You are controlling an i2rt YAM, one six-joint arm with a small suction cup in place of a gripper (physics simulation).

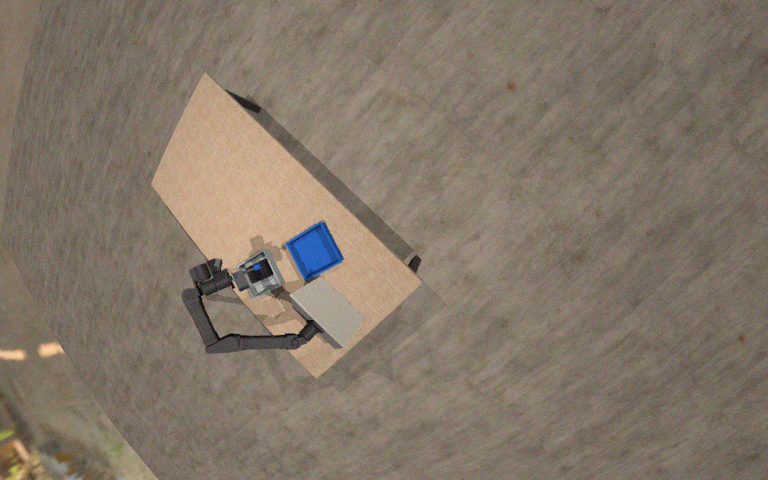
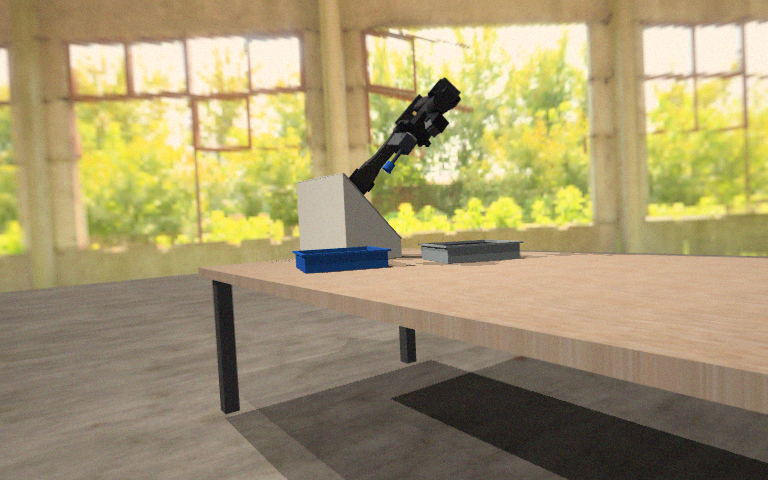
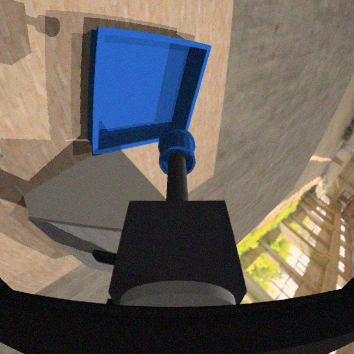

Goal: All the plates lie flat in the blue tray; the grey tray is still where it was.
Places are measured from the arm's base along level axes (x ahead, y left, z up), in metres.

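Where they show: end effector, tool point: (image 1: 259, 266) (image 2: 386, 170) (image 3: 176, 144); arm's base, origin of the base link: (image 1: 315, 325) (image 2: 342, 204).
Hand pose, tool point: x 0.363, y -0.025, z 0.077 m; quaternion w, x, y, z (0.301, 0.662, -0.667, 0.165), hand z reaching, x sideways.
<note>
Things, the pixels of their top centre, and the offset from my tool point. Level surfaces: height alone.
- blue tray, middle of its top: (image 3: 153, 95) (image 2: 339, 250) (image 1: 312, 252) 0.076 m back, 0.128 m right, 0.225 m down
- grey tray, middle of its top: (image 2: 468, 242) (image 1: 258, 275) 0.052 m ahead, 0.250 m left, 0.225 m down
- dark plate, middle of its top: (image 2: 470, 243) (image 1: 257, 272) 0.069 m ahead, 0.244 m left, 0.228 m down
- wooden table, its level: 0.275 m down
The blue tray (image 1: 316, 249) (image 2: 342, 261) (image 3: 135, 82) stands on the table beside the grey wedge-shaped base; its floor shows bare, with no plate on it. The grey tray (image 1: 276, 268) (image 2: 470, 253) stands apart from it, near the table edge on the arm's side. A dark shape, which looks like a dark plate (image 1: 263, 276), shows inside the grey tray; the arm's end partly covers it, so I cannot tell how many plates lie there. My blue suction cup (image 1: 257, 266) (image 2: 388, 166) (image 3: 176, 142) is off, holds nothing, and hangs high above the grey tray.
The grey wedge-shaped base (image 1: 329, 310) (image 2: 322, 215) (image 3: 90, 190) stands close to the blue tray. The dark arm (image 1: 249, 341) bends out past the table edge from the base. The wooden table (image 1: 215, 152) (image 2: 594, 288) extends beyond the grey tray.
</note>
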